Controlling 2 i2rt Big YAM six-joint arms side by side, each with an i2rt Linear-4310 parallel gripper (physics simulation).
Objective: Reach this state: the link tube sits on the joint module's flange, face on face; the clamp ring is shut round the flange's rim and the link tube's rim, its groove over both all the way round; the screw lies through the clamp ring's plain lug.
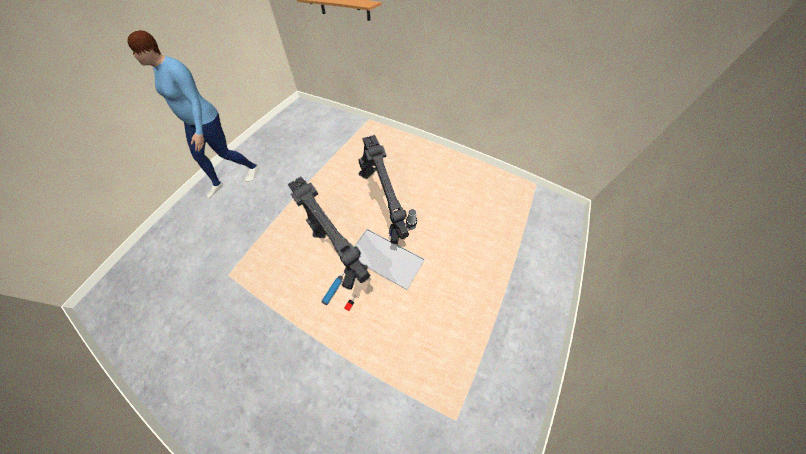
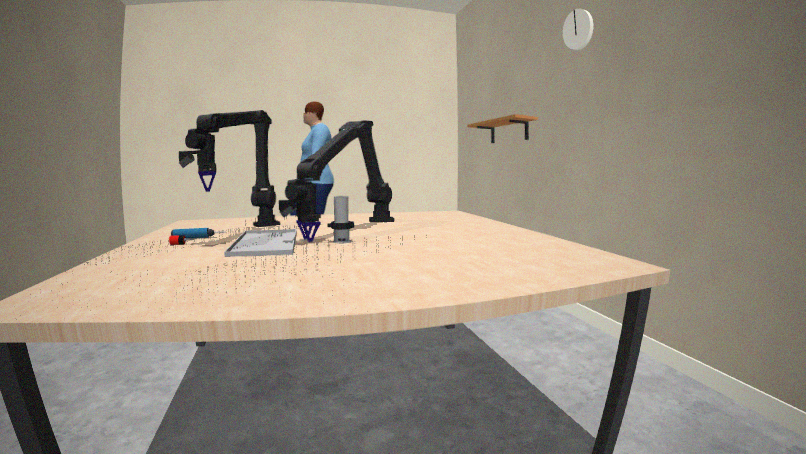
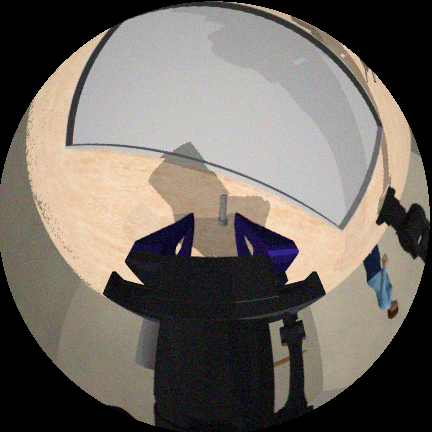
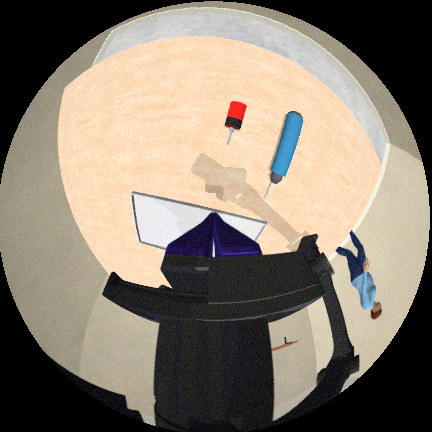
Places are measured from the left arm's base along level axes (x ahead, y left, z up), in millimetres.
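Where they show: left gripper, between the fingertips: (image 2: 308, 241) (image 3: 213, 217); right gripper, between the fingertips: (image 2: 207, 191) (image 4: 213, 217); left arm's base, origin of its link: (image 1: 367, 172) (image 2: 381, 220); right arm's base, origin of its link: (image 1: 320, 229) (image 2: 266, 224) (image 3: 384, 204) (image 4: 305, 244).
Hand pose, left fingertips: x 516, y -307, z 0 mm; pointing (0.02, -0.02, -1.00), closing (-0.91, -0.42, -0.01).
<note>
Each offset is from my left fingertips to the top centre of the thing. "*": to the spot under its first point.
The grey link tube @[dx +18, dy +123, dz +160 mm] (image 1: 412, 214) (image 2: 341, 208) stands upright above the grey joint module @[dx +18, dy +123, dz +64 mm] (image 2: 341, 234). The black clamp ring @[* dx +54, dy +120, dz +63 mm] (image 2: 340, 225) is round their junction, with lugs standing out; whether it is fully closed and seated is too small to tell. The small grey screw @[dx -3, dy -14, dz +10 mm] (image 3: 223, 210) appears to lie on the table, head toward my left gripper, outside the clamp ring's lug. My left gripper (image 2: 309, 239) (image 3: 213, 217) is open, low over the table, with the screw's head in line with the gap between its fingertips. My right gripper (image 2: 207, 190) (image 4: 213, 217) is shut and empty, high above the table.
A shallow grey tray @[dx +26, dy -157, dz +16 mm] (image 1: 403, 271) (image 2: 259, 253) (image 3: 200, 100) (image 4: 155, 222) lies beside the screw. A blue-handled tool @[dx -97, dy -476, dz +41 mm] (image 1: 332, 290) (image 2: 190, 232) (image 4: 288, 145) and a short red-handled tool @[dx +38, dy -491, dz +34 mm] (image 1: 349, 305) (image 2: 176, 240) (image 4: 236, 115) lie near the right arm. A person (image 1: 183, 93) (image 2: 318, 140) stands behind the arms.
</note>
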